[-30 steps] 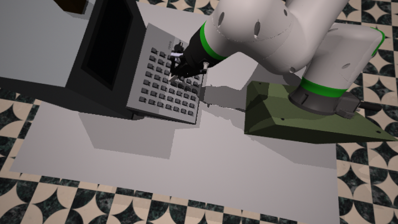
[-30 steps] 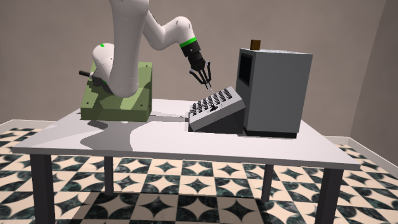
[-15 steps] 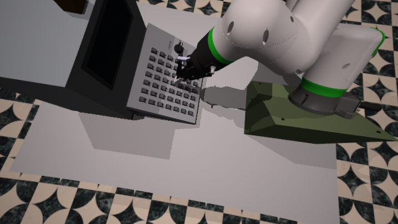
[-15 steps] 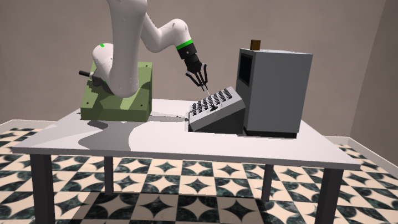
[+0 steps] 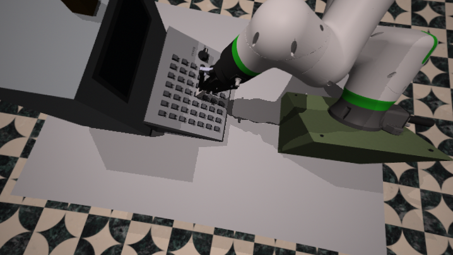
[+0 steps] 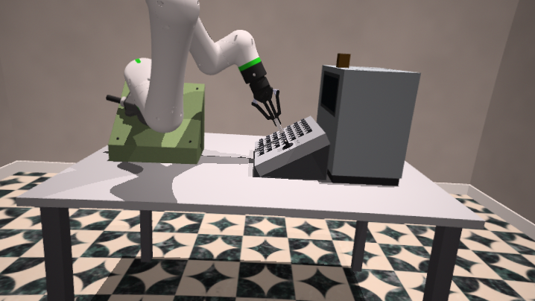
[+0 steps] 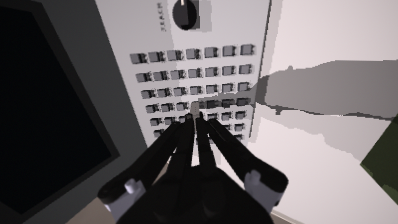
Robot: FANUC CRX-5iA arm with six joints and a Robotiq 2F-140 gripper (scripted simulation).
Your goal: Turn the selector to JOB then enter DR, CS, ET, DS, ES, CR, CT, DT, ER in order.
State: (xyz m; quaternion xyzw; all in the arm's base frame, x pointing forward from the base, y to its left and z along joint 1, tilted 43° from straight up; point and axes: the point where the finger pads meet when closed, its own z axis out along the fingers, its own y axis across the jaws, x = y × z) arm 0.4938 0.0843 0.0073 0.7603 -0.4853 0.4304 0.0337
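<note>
The key is 6 cm below my hand and 1 cm behind it. The rest, counted from my hand: black selector knob (16 cm to the right, 5 cm ahead, 3 cm below); grey keypad (8 cm below, 6 cm ahead, 4 cm to the right).
</note>
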